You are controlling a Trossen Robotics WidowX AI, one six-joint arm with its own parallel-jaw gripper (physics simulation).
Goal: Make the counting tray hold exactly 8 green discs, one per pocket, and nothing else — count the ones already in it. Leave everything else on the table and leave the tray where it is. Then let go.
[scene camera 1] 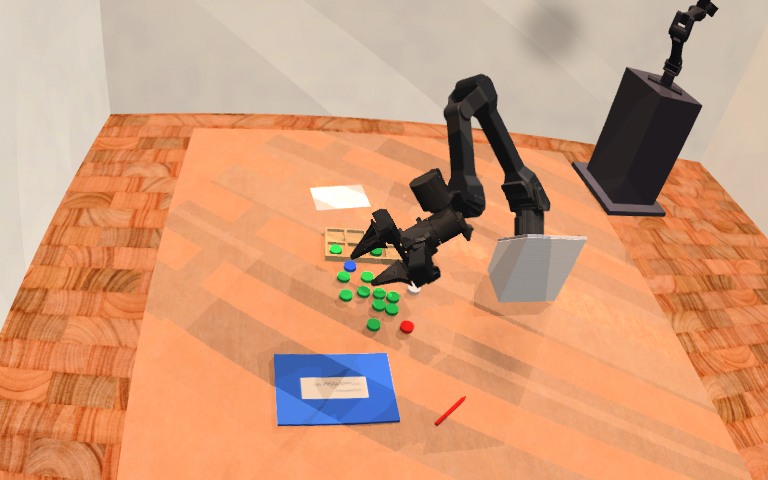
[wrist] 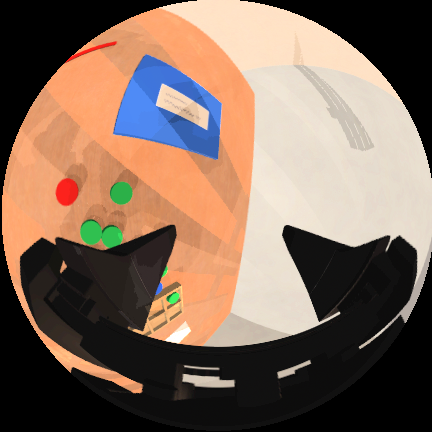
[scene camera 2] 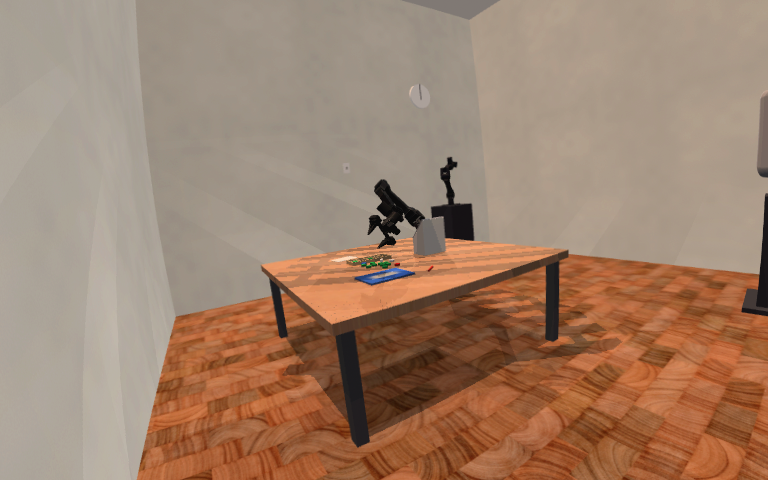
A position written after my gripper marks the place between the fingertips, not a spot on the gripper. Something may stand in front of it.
Observation:
My gripper (scene camera 1: 361, 271) is open, holding nothing. Also in view: a wooden counting tray (scene camera 1: 348, 239).
The wooden counting tray shows as well in the wrist view (wrist: 161, 312). My gripper also shows in the wrist view (wrist: 230, 230).

